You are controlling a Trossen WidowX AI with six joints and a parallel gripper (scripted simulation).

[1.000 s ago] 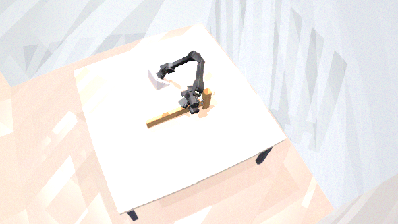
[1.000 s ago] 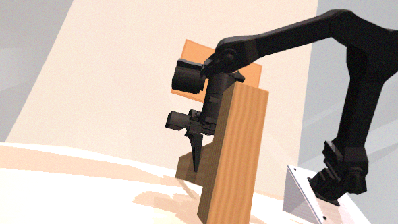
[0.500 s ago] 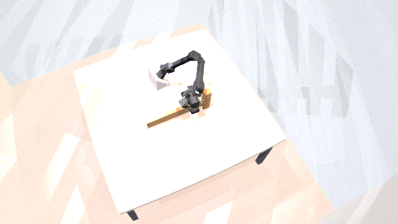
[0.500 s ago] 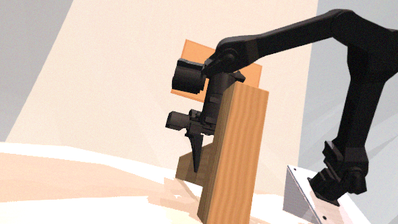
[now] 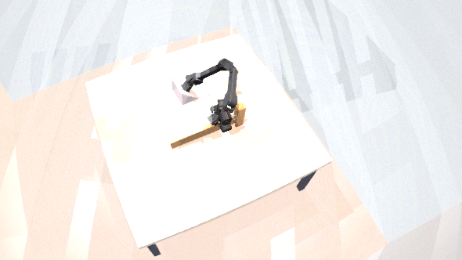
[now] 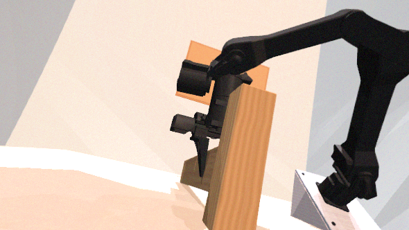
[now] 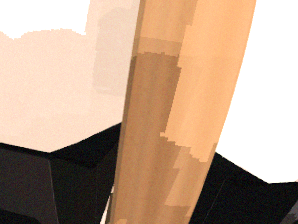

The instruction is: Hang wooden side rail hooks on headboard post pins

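Now: the headboard post 130 mm to the left of my gripper tip and 40 mm above it.
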